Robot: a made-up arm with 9 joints. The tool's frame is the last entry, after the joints.
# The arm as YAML. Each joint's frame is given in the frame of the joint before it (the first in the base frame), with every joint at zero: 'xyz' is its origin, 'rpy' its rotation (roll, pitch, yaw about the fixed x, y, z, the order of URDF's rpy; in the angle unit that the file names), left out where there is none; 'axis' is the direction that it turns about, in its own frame. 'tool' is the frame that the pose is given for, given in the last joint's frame.
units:
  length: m
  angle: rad
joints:
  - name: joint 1
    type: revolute
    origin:
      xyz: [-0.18, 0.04, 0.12]
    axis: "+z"
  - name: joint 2
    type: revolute
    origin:
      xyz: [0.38, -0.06, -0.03]
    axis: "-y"
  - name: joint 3
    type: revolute
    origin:
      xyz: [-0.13, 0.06, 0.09]
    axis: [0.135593, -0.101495, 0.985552]
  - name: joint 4
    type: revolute
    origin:
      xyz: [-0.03, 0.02, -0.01]
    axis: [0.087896, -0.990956, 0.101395]
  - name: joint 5
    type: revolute
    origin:
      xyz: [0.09, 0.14, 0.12]
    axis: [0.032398, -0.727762, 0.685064]
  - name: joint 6
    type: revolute
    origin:
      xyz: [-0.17, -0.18, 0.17]
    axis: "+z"
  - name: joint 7
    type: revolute
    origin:
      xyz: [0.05, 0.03, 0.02]
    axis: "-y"
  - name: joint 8
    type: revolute
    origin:
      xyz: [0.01, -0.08, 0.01]
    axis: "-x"
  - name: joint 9
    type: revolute
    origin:
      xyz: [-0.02, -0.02, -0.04]
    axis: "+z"
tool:
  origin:
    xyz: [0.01, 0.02, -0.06]
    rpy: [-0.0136, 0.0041, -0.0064]
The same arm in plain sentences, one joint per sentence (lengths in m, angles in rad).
The arm has nine revolute joints in a row. What follows holds with every joint at zero, and every direction is one of the base frame's. The first joint lies 0.18 m along -x and 0.04 m along +y and 0.12 m along +z from the base frame's origin and turns about +z. The second joint lies 0.38 m along +x and 0.06 m along -y and 0.03 m along -z from the first joint and turns about -y. The third joint lies 0.13 m along -x and 0.06 m along +y and 0.09 m along +z from the second joint and turns about the direction (0.135593, -0.101495, 0.985552). The fourth joint lies 0.03 m along -x and 0.02 m along +y and 0.01 m along -z from the third joint and turns about the direction (0.087896, -0.990956, 0.101395). The fifth joint lies 0.09 m along +x and 0.14 m along +y and 0.12 m along +z from the fourth joint and turns about the direction (0.032398, -0.727762, 0.685064). The sixth joint lies 0.17 m along -x and 0.18 m along -y and 0.17 m along +z from the fifth joint and turns about +z. The seventh joint lies 0.05 m along +x and 0.03 m along +y and 0.02 m along +z from the sixth joint and turns about -y. The eighth joint lies 0.01 m along +x and 0.08 m along -y and 0.01 m along +z from the seventh joint and turns about -x. The ninth joint lies 0.02 m along -x and 0.02 m along -y and 0.04 m along -z from the eighth joint and turns about +z. The tool frame, which is the frame that the pose is given for, lies 0.01 m along +x and 0.02 m along +y and 0.06 m along -z from the ninth joint; its axes are the base frame's turned by roll -0.0136, pitch 0.0041 and yaw -0.0064 rad (as in URDF: about the fixed x, then y, then z).
